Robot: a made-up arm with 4 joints.
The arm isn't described. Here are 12 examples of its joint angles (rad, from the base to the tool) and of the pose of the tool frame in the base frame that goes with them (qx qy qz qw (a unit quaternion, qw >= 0); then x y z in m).
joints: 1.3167 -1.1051 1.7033 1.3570
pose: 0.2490 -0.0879 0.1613 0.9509 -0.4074 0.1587 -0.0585
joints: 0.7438 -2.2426 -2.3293 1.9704
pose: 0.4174 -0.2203 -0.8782 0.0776 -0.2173 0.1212 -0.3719
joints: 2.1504 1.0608 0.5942 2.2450
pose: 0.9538 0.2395 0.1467 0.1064 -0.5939 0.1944 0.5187
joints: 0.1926 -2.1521 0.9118 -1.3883
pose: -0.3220 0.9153 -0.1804 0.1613 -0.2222 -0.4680 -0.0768
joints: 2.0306 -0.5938 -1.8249 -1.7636
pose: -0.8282 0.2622 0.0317 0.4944 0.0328 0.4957 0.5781
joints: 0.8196 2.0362 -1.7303 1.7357
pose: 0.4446 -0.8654 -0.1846 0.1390 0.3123 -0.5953 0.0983
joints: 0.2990 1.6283 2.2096 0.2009
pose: 0.7208 0.2514 -0.6191 0.1840 0.1150 -0.2050 0.3518
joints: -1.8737 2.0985 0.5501 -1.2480
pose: -0.3363 0.2128 0.5463 0.7370 0.4416 0.4237 0.1048
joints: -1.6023 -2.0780 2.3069 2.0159
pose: 0.2826 0.3097 -0.8563 0.3016 0.2366 0.0102 -0.1463
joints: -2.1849 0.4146 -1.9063 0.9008
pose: -0.6785 -0.5395 0.3165 0.3852 0.1789 0.0970 0.8010
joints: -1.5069 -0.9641 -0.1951 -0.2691
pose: 0.3270 -0.4824 0.5313 0.6149 0.5381 -0.5120 0.2156
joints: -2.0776 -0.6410 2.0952 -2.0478
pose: 0.7547 0.3223 -0.1876 0.5397 0.3243 -0.0326 0.1600
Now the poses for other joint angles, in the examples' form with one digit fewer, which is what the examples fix.
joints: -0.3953 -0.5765 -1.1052 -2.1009
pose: -0.210 -0.887 0.394 0.121 -0.304 -0.505 0.617
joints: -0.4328 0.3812 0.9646 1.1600
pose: 0.287 0.695 0.308 0.583 0.028 -0.546 0.426
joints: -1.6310 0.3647 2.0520 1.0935
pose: 0.296 0.818 0.490 0.043 0.257 -0.217 0.357
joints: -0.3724 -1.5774 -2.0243 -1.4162
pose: -0.733 -0.676 -0.060 0.051 -0.512 -0.385 0.012
